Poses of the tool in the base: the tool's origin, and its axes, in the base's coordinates. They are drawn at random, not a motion.
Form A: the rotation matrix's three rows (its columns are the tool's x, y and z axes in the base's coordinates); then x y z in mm. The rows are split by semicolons.
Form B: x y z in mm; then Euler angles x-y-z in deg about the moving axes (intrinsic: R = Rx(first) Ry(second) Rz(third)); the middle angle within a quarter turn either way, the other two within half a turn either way. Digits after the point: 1 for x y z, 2 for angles.
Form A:
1: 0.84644 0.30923 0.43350; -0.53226 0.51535 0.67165; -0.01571 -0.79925 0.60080; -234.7 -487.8 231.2
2: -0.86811 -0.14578 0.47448; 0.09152 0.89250 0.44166; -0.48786 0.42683 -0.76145; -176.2 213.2 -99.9
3: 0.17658 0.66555 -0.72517; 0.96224 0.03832 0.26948; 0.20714 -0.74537 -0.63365; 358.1 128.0 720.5
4: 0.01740 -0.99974 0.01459; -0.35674 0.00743 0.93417; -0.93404 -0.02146 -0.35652; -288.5 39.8 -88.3
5: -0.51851 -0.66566 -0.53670; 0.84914 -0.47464 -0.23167; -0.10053 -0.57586 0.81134; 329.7 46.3 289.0
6: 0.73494 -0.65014 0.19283; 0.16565 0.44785 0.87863; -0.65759 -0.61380 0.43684; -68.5 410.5 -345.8
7: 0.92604 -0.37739 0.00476; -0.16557 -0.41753 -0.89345; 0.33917 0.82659 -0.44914; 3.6 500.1 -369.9
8: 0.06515 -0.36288 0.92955; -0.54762 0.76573 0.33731; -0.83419 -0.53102 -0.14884; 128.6 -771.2 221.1
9: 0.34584 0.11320 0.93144; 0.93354 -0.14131 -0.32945; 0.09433 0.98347 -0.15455; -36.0 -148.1 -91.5
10: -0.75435 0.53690 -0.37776; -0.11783 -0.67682 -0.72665; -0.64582 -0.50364 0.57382; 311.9 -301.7 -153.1
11: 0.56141 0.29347 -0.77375; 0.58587 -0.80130 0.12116; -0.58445 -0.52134 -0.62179; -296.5 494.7 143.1
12: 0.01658 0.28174 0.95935; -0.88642 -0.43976 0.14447; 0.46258 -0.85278 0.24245; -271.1 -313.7 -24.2
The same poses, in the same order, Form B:
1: -234.7 -487.8 231.2 -48.19 25.69 -20.07
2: -176.2 213.2 -99.9 -149.89 28.33 170.47
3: 358.1 128.0 720.5 -156.96 -46.48 -75.14
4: -288.5 39.8 -88.3 -110.89 0.84 89.00
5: 329.7 46.3 289.0 15.94 -32.46 127.92
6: -68.5 410.5 -345.8 -63.56 11.12 41.50
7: 3.6 500.1 -369.9 116.69 0.27 22.17
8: 128.6 -771.2 221.1 -113.81 68.37 79.82
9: -36.0 -148.1 -91.5 115.13 68.66 -18.12
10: 311.9 -301.7 -153.1 51.70 -22.19 -144.56
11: -296.5 494.7 143.1 -168.97 -50.69 -27.60
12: -271.1 -313.7 -24.2 -30.79 73.61 -86.63
